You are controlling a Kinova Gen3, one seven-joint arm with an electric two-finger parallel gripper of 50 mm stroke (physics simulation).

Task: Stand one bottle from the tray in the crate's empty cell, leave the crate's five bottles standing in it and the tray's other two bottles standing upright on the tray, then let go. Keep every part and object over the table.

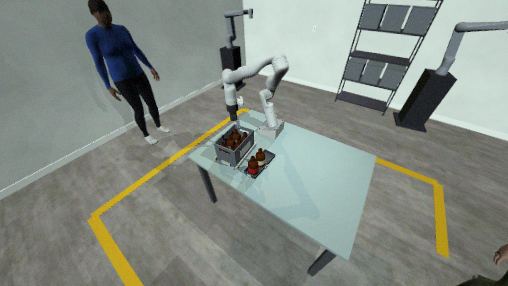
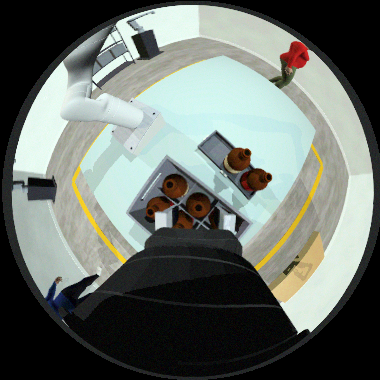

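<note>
The grey crate stands on the table with several brown bottles in its cells. One bottle is at its near-base corner, another is in the row beside the tray, and one more is at the left. Others are partly hidden by the gripper. The grey tray beside the crate holds two upright bottles: a cream-labelled one and a red-labelled one. Its remaining end is bare. My gripper is open and empty, above the crate.
The arm's base stands on the table behind the crate. A person in blue stands on the floor left of the table. A shelf rack and two other arms on dark pedestals stand farther away.
</note>
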